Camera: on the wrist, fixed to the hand. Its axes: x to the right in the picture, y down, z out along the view.
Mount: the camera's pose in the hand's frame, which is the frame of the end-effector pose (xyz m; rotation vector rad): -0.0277 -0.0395 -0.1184 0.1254 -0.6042 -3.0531
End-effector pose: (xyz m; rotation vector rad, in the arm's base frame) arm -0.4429 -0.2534 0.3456 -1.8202 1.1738 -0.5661
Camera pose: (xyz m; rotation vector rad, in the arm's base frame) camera -0.5241 -0.2721 0.4425 1.4777 2.3835 0.9118
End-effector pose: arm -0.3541 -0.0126 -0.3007 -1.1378 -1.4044 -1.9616
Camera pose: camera -0.4107 -0.1103 -0.3607 -0.7927 1.0536 0.2999
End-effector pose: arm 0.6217 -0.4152 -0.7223 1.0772 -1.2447 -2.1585
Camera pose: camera 0.7332 -0.4394 -0.7801 -0.6340 -0.6330 0.5775
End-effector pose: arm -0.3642 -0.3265 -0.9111 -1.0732 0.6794 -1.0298
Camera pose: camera -0.4897 -0.3503 -0.9173 0.9397 1.5866 1.5338
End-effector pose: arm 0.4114 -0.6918 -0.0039 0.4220 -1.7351 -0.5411
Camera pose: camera 0.5328 -0.7248 -0.0269 -1.8281 -0.1107 1.5168
